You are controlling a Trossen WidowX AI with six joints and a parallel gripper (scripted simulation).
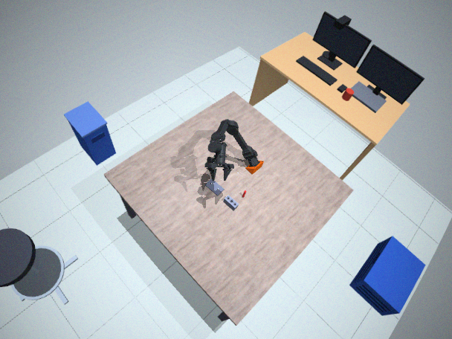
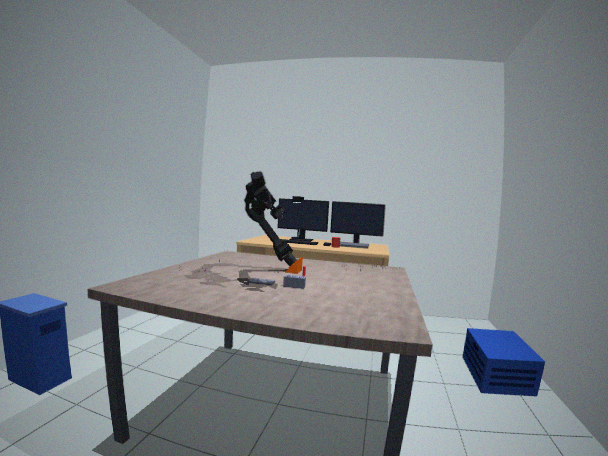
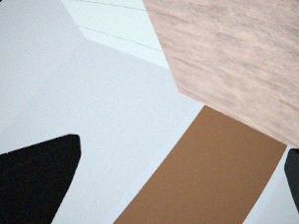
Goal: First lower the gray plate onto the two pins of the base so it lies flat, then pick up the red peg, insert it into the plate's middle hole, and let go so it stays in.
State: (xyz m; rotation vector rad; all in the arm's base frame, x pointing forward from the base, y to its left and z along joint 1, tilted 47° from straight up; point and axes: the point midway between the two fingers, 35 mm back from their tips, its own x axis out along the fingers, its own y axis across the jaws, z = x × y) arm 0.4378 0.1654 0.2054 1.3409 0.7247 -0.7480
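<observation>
My gripper tip is now 300 mm above the gray plate, 80 mm to the right of it and 80 mm past it. Round my gripper tip: red peg: 290 mm below, 180 mm behind, 110 mm to the left.
</observation>
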